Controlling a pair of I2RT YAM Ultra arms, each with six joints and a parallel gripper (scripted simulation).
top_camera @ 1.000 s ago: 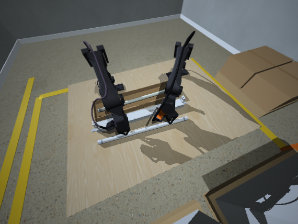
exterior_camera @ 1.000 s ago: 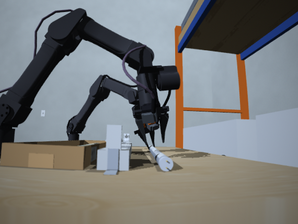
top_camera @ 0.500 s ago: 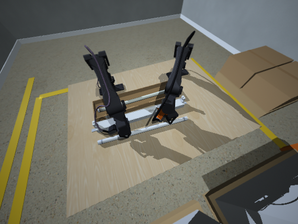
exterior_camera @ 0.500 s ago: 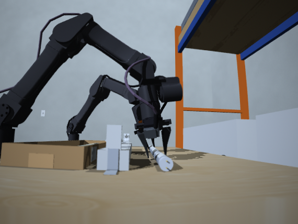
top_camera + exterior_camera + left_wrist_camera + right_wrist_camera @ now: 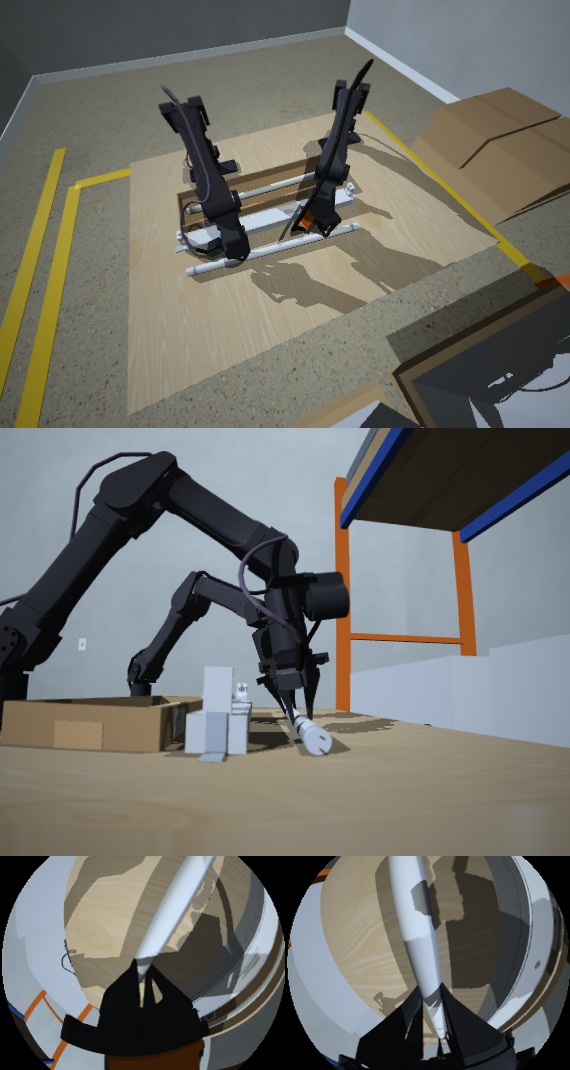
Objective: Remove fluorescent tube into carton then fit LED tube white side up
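The LED tube is 12 cm to the left of my right hand, 1 cm below it and 1 cm ahead of it. From my right hand the other things lie so: brown carton: 25 cm behind, 14 cm to the left; then white fixture: 14 cm to the left, 11 cm behind, 3 cm above; then old fluorescent tube: 25 cm behind, 14 cm to the left.
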